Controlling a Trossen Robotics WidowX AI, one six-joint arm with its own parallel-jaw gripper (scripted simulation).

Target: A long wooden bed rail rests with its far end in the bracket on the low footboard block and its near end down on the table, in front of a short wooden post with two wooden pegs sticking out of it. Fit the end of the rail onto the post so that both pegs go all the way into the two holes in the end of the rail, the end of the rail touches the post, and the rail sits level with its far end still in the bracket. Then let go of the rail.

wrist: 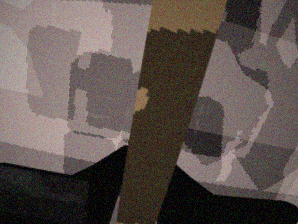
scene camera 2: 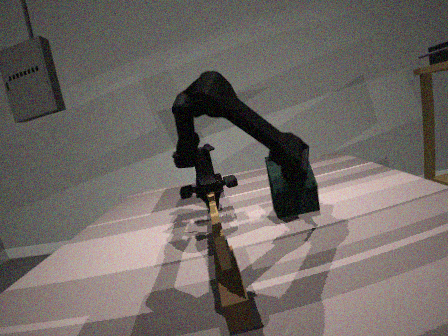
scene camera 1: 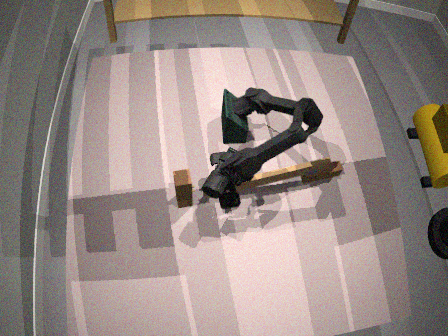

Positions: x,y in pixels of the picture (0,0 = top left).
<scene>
long wooden rail: wrist; scene camera 2; scene camera 1 297,170
same spot on long wooden rail: (wrist: 177,50) = (scene camera 2: 213,200)
</scene>
